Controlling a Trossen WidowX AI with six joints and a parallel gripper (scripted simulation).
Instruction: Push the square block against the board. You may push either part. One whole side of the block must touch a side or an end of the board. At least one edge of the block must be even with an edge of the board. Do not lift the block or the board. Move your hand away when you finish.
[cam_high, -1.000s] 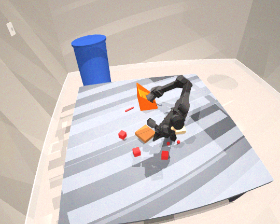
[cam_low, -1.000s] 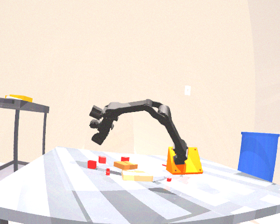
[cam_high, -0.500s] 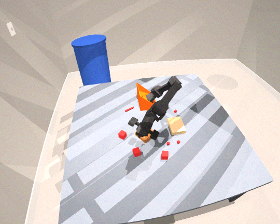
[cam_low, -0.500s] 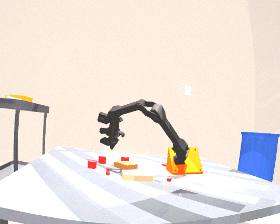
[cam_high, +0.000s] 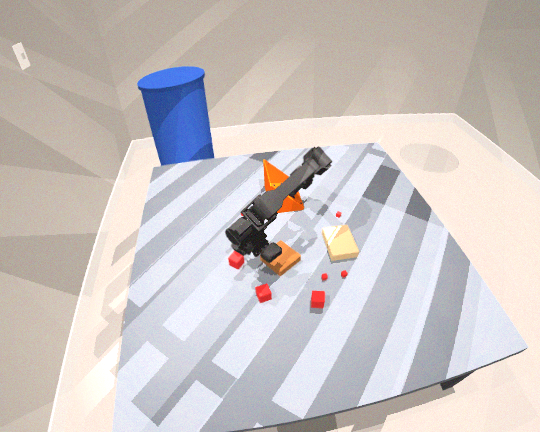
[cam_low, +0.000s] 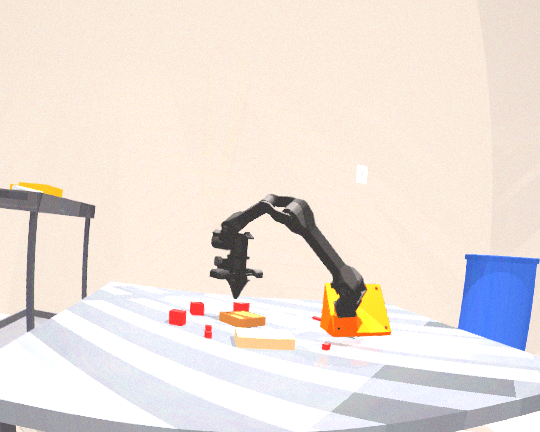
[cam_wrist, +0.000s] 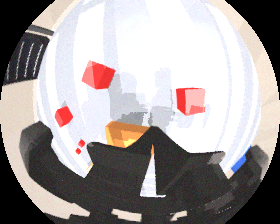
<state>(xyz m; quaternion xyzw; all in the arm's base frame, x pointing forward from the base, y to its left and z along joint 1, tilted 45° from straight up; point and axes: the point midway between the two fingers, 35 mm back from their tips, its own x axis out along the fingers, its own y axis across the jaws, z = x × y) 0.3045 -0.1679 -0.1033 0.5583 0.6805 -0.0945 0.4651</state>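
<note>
Now: gripper tip 9 cm to the right of the square block, 5 cm above it and 1 cm past it. Also, from my gripper tip: red stick: 30 cm behind, 6 cm below, 3 cm to the left; then board: 33 cm to the left, 5 cm below, 3 cm behind.
</note>
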